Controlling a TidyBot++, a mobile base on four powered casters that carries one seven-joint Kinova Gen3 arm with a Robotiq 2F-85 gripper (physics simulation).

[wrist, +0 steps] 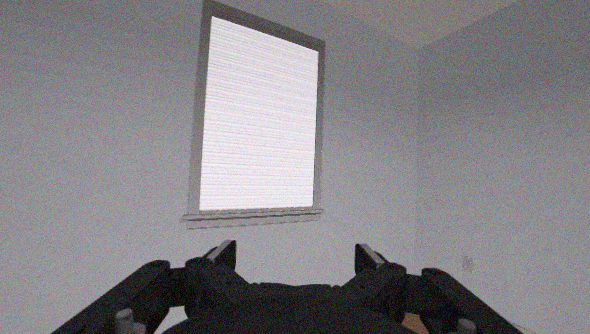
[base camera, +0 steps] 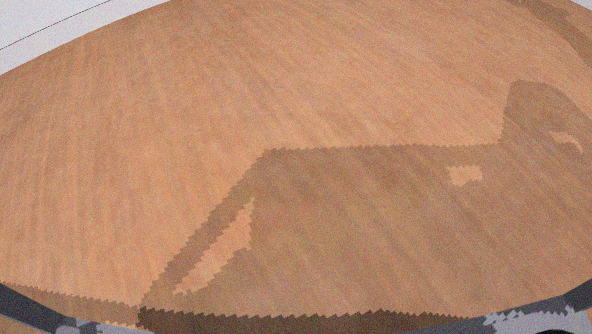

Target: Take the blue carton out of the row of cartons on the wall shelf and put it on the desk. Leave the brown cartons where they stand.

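Places are measured from the arm's base along level axes (x ahead, y left, z up), in metres.
Where they show: gripper, fingertip midpoint: (wrist: 295, 255).
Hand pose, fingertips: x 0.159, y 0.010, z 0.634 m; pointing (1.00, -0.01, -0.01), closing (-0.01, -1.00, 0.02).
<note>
After its pixels a point has its place.
My gripper (wrist: 295, 255) @(x 0.159, y 0.010, z 0.634 m) is open and empty, its two dark fingers standing wide apart at the bottom of the wrist view, in front of a grey wall. The blue carton, the brown cartons, the wall shelf and the desk do not show in the base camera view or the wrist view. The gripper does not show in the base camera view.
A window (wrist: 260, 120) @(x 1.388, y 0.251, z 1.025 m) with a bright blind is on the wall in the wrist view, left of a room corner. A small outlet (wrist: 467, 263) @(x 1.725, y -1.439, z 0.006 m) is low on the right wall. The wooden floor (base camera: 225, 90) @(x 0.604, y 0.143, z -0.397 m) carries shadows of the robot.
</note>
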